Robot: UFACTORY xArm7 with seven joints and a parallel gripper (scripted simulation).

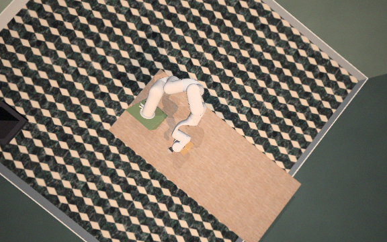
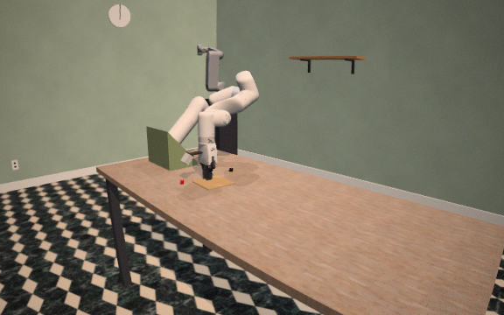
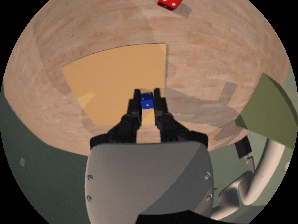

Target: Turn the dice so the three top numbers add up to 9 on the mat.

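Right now my hand is 1 cm above the blue die. Also, from my hand: black die: 17 cm to the left, 3 cm behind, 2 cm below; tan mat: 5 cm ahead, 2 cm below; red die: 12 cm to the right, 3 cm behind, 2 cm below.
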